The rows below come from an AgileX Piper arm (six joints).
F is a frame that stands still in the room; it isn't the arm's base.
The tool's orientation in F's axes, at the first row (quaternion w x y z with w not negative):
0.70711, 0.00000, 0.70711, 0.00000
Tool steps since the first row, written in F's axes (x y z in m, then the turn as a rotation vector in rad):
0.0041, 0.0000, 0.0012, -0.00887, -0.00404, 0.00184
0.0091, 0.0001, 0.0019, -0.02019, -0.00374, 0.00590
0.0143, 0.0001, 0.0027, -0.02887, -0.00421, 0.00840
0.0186, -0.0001, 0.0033, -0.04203, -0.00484, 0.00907
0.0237, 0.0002, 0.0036, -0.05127, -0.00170, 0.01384
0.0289, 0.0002, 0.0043, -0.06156, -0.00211, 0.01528
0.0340, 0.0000, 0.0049, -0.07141, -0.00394, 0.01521
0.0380, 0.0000, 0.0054, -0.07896, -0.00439, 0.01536
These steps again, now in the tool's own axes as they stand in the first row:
-0.0012, 0.0000, 0.0041, -0.00184, -0.00404, -0.00887
-0.0019, 0.0001, 0.0091, -0.00590, -0.00374, -0.02019
-0.0027, 0.0001, 0.0143, -0.00840, -0.00421, -0.02887
-0.0033, -0.0001, 0.0186, -0.00907, -0.00484, -0.04203
-0.0036, 0.0002, 0.0237, -0.01384, -0.00170, -0.05127
-0.0043, 0.0002, 0.0289, -0.01528, -0.00211, -0.06156
-0.0049, 0.0000, 0.0340, -0.01521, -0.00394, -0.07141
-0.0054, 0.0000, 0.0380, -0.01536, -0.00439, -0.07896

